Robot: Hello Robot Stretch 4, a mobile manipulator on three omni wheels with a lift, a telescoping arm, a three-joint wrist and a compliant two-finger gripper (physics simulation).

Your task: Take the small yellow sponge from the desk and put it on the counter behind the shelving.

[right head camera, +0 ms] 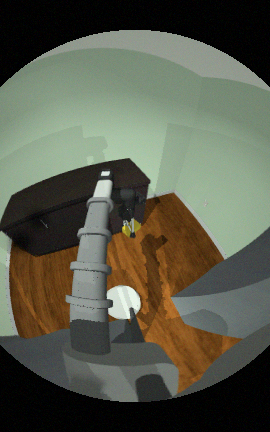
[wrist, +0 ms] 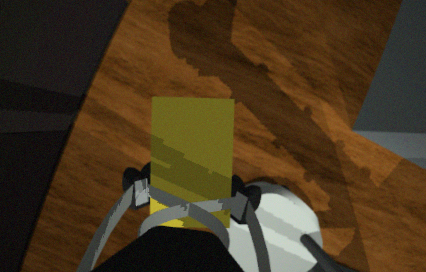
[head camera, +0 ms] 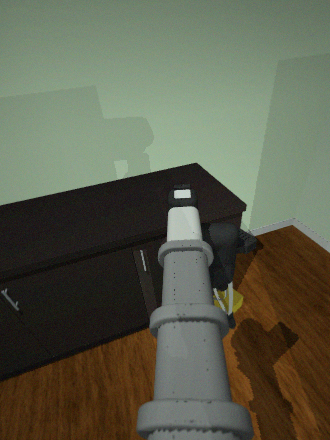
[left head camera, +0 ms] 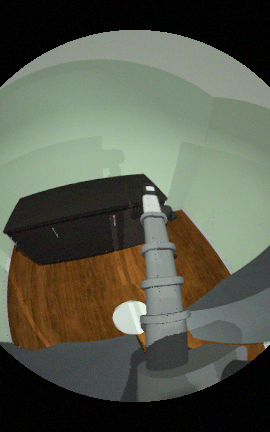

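Where they show: gripper, fingertip midpoint: (right head camera: 128, 232) (wrist: 192, 183); robot's base, link origin: (right head camera: 122, 301) (left head camera: 131, 316).
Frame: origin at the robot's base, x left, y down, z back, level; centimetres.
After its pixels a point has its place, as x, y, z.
Observation:
The small yellow sponge (head camera: 236, 300) {-14.1, -93.3, -48.9} (right head camera: 135, 228) {-13.3, -92.7, -47.3} (wrist: 192, 130) {-12.5, -93.3, -50.8} is held between the two fingertips of my gripper (head camera: 224, 306) (right head camera: 129, 231) {-8.8, -88.5, -47.4} (wrist: 192, 183) {-8.8, -88.5, -47.4}, which is shut on it. In the wrist view it stands out past the fingers, with floor behind it. The dark counter (head camera: 100, 210) {43.6, -88.2, -107.2} (left head camera: 75, 200) {58.8, -88.2, -93.1} (right head camera: 65, 192) {50.5, -88.2, -89.5} stands against the green wall. The arm's end is over its right part in the head view, while the gripper hangs by its front, near the right end, with the sponge below top level. In the left head view the sponge is hidden. No desk or shelving shows.
The telescoping arm (head camera: 190, 350) {-0.2, -130.7, -19.4} (left head camera: 160, 295) {1.1, -131.0, -12.3} (right head camera: 92, 250) {-0.9, -130.7, -18.4} is extended toward the counter. A white round object (left head camera: 129, 317) {2.7, -18.7, 0.0} (right head camera: 124, 302) {-3.4, -18.7, 0.3} (wrist: 285, 225) {-8.4, -18.7, -2.1} is low down near the robot. A large grey surface (left head camera: 225, 320) {-65.9, -73.0, 15.3} (right head camera: 215, 310) {-65.9, -78.5, 15.0} lies at the right. A side wall rises beyond the counter's right end.

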